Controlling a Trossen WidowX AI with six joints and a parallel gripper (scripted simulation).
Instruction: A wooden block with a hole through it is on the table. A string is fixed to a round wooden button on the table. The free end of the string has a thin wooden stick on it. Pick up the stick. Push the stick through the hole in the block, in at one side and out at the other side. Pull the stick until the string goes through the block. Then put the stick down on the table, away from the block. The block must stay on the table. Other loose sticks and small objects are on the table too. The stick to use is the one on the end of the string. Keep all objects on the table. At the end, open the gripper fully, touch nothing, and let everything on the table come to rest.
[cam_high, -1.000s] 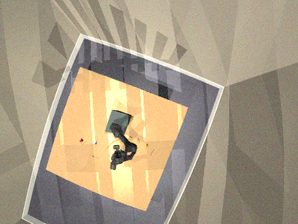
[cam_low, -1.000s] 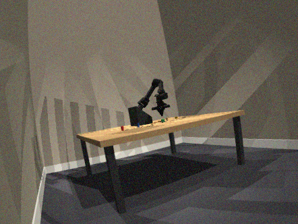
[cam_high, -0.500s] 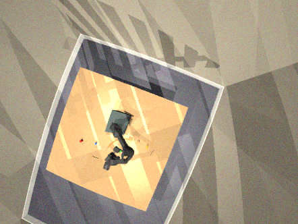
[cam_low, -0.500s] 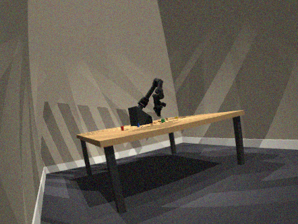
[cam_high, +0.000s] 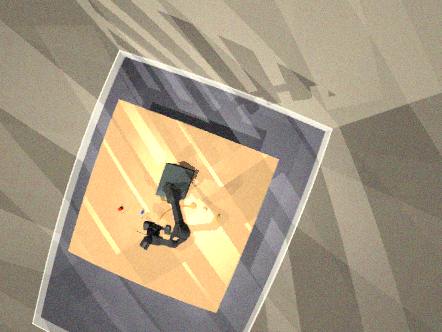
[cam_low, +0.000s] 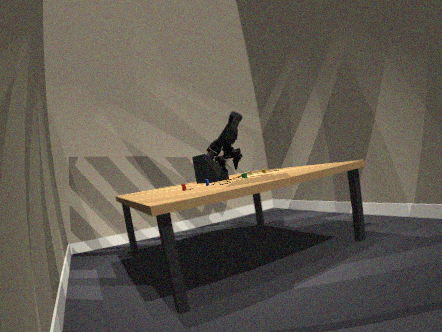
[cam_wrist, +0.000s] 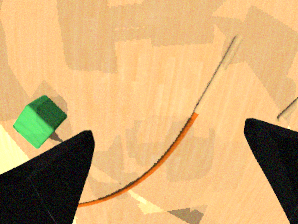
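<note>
The thin wooden stick is 60 mm below my gripper tip, 40 mm to the right of it and 10 mm ahead of it. The rest, counted from my gripper tip: round button: 200 mm behind, 160 mm to the left, 60 mm below; blue object: 170 mm to the right, 50 mm below; green block: 110 mm to the left, 50 mm below, 40 mm behind.
</note>
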